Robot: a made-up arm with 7 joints.
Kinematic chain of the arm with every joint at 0, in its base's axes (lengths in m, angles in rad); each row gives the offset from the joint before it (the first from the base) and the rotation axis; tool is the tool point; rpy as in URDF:
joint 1: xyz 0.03 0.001 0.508 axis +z
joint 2: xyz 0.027 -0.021 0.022 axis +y
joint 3: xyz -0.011 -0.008 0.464 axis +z
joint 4: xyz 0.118 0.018 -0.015 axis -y
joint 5: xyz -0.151 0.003 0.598 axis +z
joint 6: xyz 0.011 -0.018 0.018 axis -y
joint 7: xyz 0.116 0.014 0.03 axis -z
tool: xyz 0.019 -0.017 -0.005 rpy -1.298 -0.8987 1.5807
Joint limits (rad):
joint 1: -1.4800..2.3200
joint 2: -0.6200..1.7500
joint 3: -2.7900..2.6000
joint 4: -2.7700..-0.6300
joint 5: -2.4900..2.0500
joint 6: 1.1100..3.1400
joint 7: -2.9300..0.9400
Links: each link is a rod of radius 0.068 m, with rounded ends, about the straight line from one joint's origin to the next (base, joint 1, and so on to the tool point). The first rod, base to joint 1, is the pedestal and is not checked.
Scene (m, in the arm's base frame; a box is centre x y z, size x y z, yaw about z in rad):
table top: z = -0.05
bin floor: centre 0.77 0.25 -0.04 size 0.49 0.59 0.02 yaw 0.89
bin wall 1: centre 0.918 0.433 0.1 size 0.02 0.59 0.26 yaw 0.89
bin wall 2: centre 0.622 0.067 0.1 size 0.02 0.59 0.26 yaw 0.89
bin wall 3: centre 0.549 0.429 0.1 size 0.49 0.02 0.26 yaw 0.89
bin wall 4: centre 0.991 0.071 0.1 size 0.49 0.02 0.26 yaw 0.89
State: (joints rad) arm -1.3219 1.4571 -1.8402 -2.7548 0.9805 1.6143 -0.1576
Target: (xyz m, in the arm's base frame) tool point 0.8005 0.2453 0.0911
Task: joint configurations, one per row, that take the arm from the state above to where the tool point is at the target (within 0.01 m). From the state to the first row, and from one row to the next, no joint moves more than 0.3 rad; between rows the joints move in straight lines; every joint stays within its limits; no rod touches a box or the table.
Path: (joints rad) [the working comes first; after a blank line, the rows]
Joints at the target: 0.3889 0.8177 -0.0602 -1.9855 1.0074 1.4458 -0.2032
Straight joint move there: touches bin floor, bin wall 2, bin wall 4, the table top.

1: -1.0972 1.1813 -1.5560 -2.7176 1.0950 1.6467 -0.0822
2: -0.8725 0.9054 -1.2718 -2.6804 1.2095 1.6792 -0.0069
3: -0.6477 0.6296 -0.9876 -2.6432 1.3240 1.7116 0.0685
4: -0.4230 0.3537 -0.7034 -2.6060 1.4385 1.7440 0.1439
5: -0.1983 0.0779 -0.4192 -2.5688 1.5530 1.7765 0.2193
6: 0.0829 0.1670 -0.2325 -2.4015 1.2805 1.5912 0.0244
7: 0.3641 0.2560 -0.0457 -2.2343 1.0081 1.4059 -0.1704
8: 0.3765 0.5368 -0.0529 -2.1099 1.0077 1.4258 -0.1868
9: 0.3889 0.8177 -0.0602 -1.9855 1.0074 1.4458 -0.2032

